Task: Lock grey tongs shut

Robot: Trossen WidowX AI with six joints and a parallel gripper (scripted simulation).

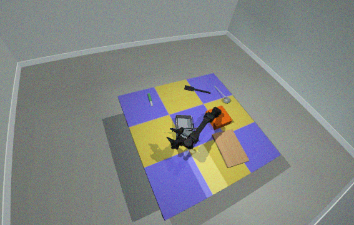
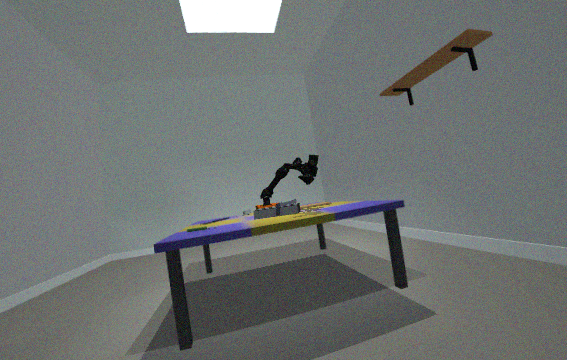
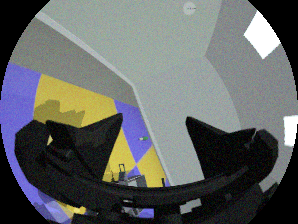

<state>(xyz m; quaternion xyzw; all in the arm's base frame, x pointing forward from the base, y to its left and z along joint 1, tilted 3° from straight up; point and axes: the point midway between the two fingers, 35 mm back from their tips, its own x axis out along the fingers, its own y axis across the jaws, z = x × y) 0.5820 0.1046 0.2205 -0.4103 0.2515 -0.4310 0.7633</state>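
My gripper tip is now 24 cm past the dark roasting tin, 24 cm above it and 8 cm to the left of it. Round my gripper tip: black spatula (67 cm behind, 52 cm to the right, 26 cm below); wooden board (57 cm behind, 27 cm to the left, 26 cm below).
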